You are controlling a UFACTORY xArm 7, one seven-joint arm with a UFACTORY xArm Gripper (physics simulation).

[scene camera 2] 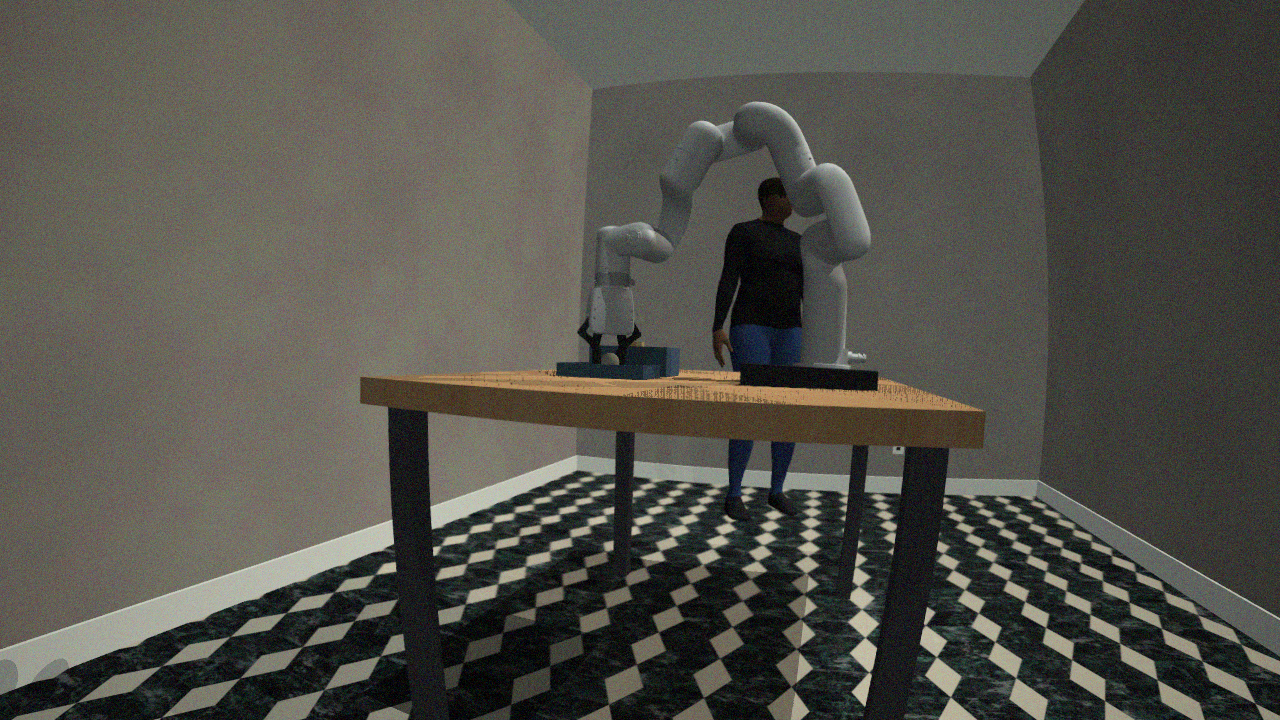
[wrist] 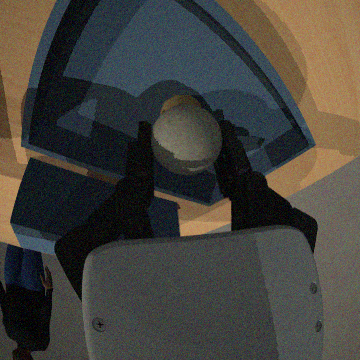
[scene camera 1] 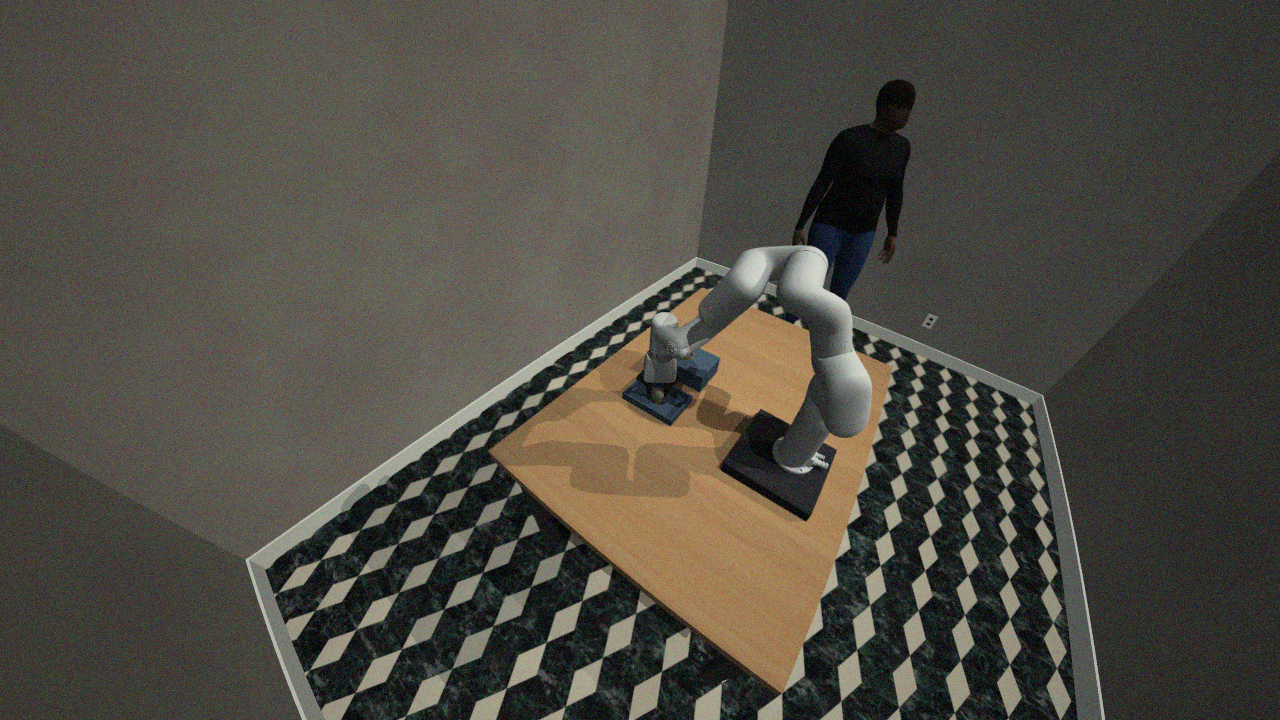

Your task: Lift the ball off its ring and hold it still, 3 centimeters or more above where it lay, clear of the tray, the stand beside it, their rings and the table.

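Places are measured from the arm's base along level axes (x back, y right, z up), in metres.
Pixels of known places: gripper, fingertip midpoint: [wrist: 182,135] [scene camera 1: 657,394]; arm's base, link origin: [scene camera 2: 821,369] [scene camera 1: 793,455].
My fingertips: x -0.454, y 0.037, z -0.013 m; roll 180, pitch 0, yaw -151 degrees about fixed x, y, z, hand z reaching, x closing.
Observation:
For each thing: its top centre in the pictures, then the offset to it from my fingertips. "spot": a spot on its surface instead.
- pale ball, top centre: [wrist: 191,168] [scene camera 2: 609,352] [scene camera 1: 658,389] dx +0.004, dy -0.007, dz +0.033 m
- blue tray, top centre: [wrist: 185,135] [scene camera 2: 609,363] [scene camera 1: 657,394] dx +0.004, dy -0.007, dz +0.008 m
- stand's ring, surface spot: [scene camera 2: 638,343] spot: dx +0.040, dy +0.156, dz +0.056 m
The pale ball [scene camera 1: 657,394] [scene camera 2: 610,358] [wrist: 187,138] sits low over the floor of the blue tray [scene camera 1: 646,411] [scene camera 2: 581,368] [wrist: 165,45]. Part of its tan ring [wrist: 180,101] shows past the ball in the wrist view; any gap between ball and ring cannot be told. My gripper [scene camera 1: 658,392] [scene camera 2: 610,355] [wrist: 182,135] points down, with its black fingers shut on the ball from both sides, low in the tray. The taller blue stand [scene camera 1: 702,368] [scene camera 2: 663,360] [wrist: 60,195] is beside the tray. The stand's ring [scene camera 2: 638,343] shows as a small yellowish spot, partly hidden by the gripper.
The wooden table [scene camera 1: 626,528] [scene camera 2: 671,416] bears the tray, the stand and the arm's black base plate [scene camera 1: 760,465] [scene camera 2: 805,377]. The stand is close to the gripper's side. A person [scene camera 1: 859,179] [scene camera 2: 760,277] in a black top stands behind the table.

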